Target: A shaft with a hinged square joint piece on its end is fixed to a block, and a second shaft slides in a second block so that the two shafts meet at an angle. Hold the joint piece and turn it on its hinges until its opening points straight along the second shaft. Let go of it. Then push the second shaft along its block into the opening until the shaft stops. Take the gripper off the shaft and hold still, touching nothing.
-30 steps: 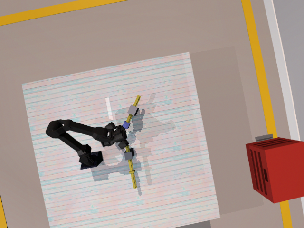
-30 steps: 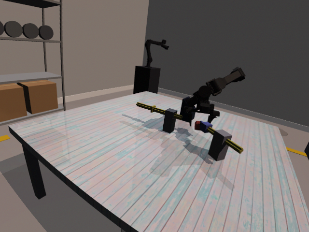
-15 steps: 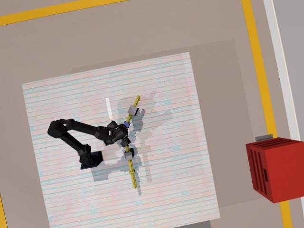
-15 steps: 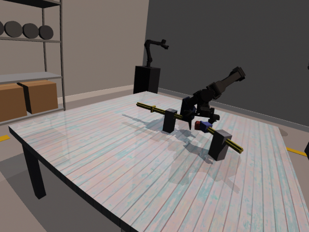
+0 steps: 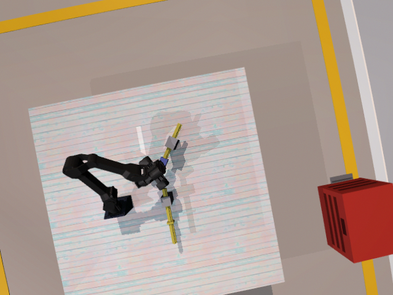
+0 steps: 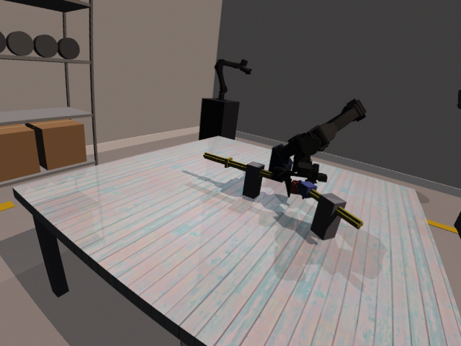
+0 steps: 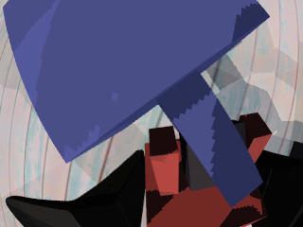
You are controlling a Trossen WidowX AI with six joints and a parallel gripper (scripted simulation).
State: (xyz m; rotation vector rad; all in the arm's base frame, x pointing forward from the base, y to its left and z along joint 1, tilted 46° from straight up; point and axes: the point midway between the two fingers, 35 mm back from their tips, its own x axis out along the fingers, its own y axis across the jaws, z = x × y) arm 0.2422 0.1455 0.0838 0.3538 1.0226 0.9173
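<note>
My gripper tip is 40 mm below the red joint piece, 10 mm to the left of it and 10 mm past it.
</note>
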